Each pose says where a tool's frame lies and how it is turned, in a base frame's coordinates. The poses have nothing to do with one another.
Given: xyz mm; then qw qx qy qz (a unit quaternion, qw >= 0).
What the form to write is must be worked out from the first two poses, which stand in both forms.
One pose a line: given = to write
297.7, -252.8, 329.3, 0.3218, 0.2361, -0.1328, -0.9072 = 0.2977, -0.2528, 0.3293, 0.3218, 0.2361, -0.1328, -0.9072
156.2, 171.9, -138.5, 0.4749, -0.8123, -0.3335, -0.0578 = 0.1562, 0.1719, -0.1385, 0.4749, -0.8123, -0.3335, -0.0578
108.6, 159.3, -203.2, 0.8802, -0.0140, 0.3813, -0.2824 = 0.1086, 0.1593, -0.2032, 0.8802, -0.0140, 0.3813, -0.2824
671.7, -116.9, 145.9, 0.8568, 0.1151, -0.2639, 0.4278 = 0.6717, -0.1169, 0.1459, 0.8568, 0.1151, -0.2639, 0.4278
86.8, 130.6, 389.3, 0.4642, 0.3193, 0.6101, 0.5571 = 0.0868, 0.1306, 0.3893, 0.4642, 0.3193, 0.6101, 0.5571
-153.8, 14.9, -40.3, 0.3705, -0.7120, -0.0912, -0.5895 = -0.1538, 0.0149, -0.0403, 0.3705, -0.7120, -0.0912, -0.5895
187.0, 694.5, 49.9, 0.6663, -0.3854, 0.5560, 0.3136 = 0.1870, 0.6945, 0.0499, 0.6663, -0.3854, 0.5560, 0.3136
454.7, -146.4, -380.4, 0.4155, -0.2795, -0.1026, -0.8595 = 0.4547, -0.1464, -0.3804, 0.4155, -0.2795, -0.1026, -0.8595
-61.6, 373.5, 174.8, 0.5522, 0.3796, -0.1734, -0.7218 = -0.0616, 0.3735, 0.1748, 0.5522, 0.3796, -0.1734, -0.7218
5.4, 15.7, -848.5, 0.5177, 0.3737, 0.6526, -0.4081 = 0.0054, 0.0157, -0.8485, 0.5177, 0.3737, 0.6526, -0.4081
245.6, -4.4, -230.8, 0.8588, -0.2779, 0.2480, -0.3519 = 0.2456, -0.0044, -0.2308, 0.8588, -0.2779, 0.2480, -0.3519
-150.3, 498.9, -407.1, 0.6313, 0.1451, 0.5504, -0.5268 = -0.1503, 0.4989, -0.4071, 0.6313, 0.1451, 0.5504, -0.5268
